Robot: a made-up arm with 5 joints. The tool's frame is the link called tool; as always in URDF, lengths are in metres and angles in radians.
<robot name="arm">
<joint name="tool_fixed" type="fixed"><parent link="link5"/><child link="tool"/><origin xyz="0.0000 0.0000 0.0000"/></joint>
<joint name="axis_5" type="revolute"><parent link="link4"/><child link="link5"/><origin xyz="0.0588 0.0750 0.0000" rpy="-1.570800 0.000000 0.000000"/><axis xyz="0 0 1"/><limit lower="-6.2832" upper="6.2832" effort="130" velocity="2.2"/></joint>
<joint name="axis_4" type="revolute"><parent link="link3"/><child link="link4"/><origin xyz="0.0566 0.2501 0.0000"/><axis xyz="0 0 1"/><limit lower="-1.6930" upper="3.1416" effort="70" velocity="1.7"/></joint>
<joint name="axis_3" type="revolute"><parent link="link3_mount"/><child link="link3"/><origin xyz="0.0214 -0.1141 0.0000"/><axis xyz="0 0 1"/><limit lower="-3.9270" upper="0.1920" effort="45" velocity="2.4"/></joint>
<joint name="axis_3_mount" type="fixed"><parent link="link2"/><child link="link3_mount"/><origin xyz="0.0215 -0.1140 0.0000"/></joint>
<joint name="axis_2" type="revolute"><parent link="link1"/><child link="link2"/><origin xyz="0.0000 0.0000 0.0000" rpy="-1.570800 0.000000 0.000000"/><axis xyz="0 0 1"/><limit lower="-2.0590" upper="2.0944" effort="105" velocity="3.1"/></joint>
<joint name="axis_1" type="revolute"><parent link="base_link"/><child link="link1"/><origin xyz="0.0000 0.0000 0.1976"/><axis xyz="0 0 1"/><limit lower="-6.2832" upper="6.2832" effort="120" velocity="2.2"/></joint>
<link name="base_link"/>
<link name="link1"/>
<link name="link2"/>
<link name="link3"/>
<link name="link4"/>
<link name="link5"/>
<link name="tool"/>
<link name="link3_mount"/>
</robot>
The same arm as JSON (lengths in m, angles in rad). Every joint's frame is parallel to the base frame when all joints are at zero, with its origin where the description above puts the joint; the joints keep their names.
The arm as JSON. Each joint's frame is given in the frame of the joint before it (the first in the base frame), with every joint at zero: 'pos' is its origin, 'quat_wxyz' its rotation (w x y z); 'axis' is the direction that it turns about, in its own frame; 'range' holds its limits. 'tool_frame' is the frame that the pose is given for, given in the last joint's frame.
{
  "length_unit": "m",
  "angle_unit": "rad",
  "joints": [
    {
      "joint": "axis_1",
      "pos": [
        0.0,
        0.0,
        0.1976
      ],
      "quat_wxyz": [
        1.0,
        0.0,
        0.0,
        0.0
      ],
      "axis": "+z",
      "range": [
        -6.2832,
        6.2832
      ]
    },
    {
      "joint": "axis_2",
      "pos": [
        0.0,
        0.0,
        0.0
      ],
      "quat_wxyz": [
        1.0,
        0.0,
        0.0,
        0.0
      ],
      "axis": "+y",
      "range": [
        -2.059,
        2.0944
      ]
    },
    {
      "joint": "axis_3",
      "pos": [
        0.0429,
        0.0,
        0.2281
      ],
      "quat_wxyz": [
        1.0,
        0.0,
        0.0,
        0.0
      ],
      "axis": "+y",
      "range": [
        -3.927,
        0.192
      ]
    },
    {
      "joint": "axis_4",
      "pos": [
        0.0566,
        0.0,
        -0.2501
      ],
      "quat_wxyz": [
        1.0,
        0.0,
        0.0,
        0.0
      ],
      "axis": "+y",
      "range": [
        -1.693,
        3.1416
      ]
    },
    {
      "joint": "axis_5",
      "pos": [
        0.0588,
        0.0,
        -0.075
      ],
      "quat_wxyz": [
        1.0,
        0.0,
        0.0,
        0.0
      ],
      "axis": "-z",
      "range": [
        -6.2832,
        6.2832
      ]
    }
  ],
  "tool_frame": {
    "pos": [
      0.0,
      0.0,
      0.0
    ],
    "quat_wxyz": [
      0.000004,
      0.999997,
      0.0,
      0.0
    ]
  }
}

